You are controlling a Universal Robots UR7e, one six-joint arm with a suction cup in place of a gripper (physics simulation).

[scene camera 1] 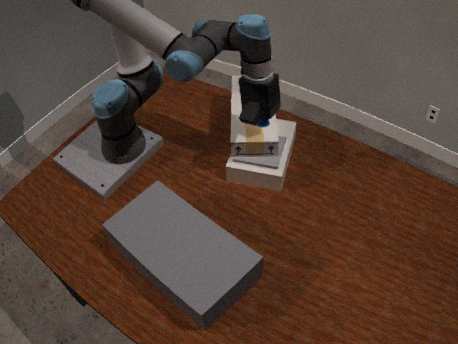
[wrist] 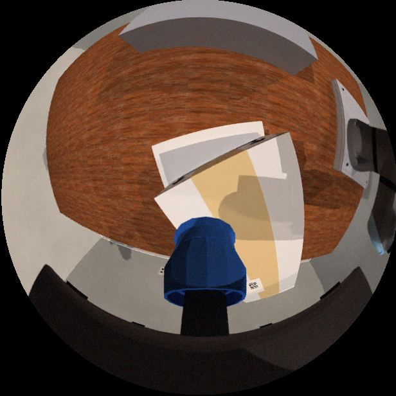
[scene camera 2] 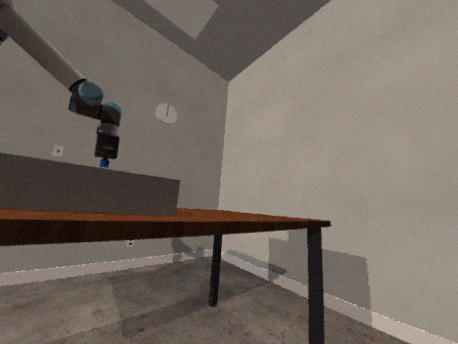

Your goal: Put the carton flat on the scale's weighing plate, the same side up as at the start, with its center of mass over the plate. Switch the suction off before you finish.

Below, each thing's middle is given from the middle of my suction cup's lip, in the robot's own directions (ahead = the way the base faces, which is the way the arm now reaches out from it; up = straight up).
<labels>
Right now the scale (scene camera 1: pixel 265 172) is 20 mm behind my suction cup, 40 mm to the left of it and 150 mm below it. Also, from my suction cup: white carton (scene camera 1: pixel 246 140) (90 mm behind, 110 mm to the left, 80 mm below); then grey block (scene camera 1: pixel 204 270) (20 mm behind, 390 mm to the right, 140 mm below).
</labels>
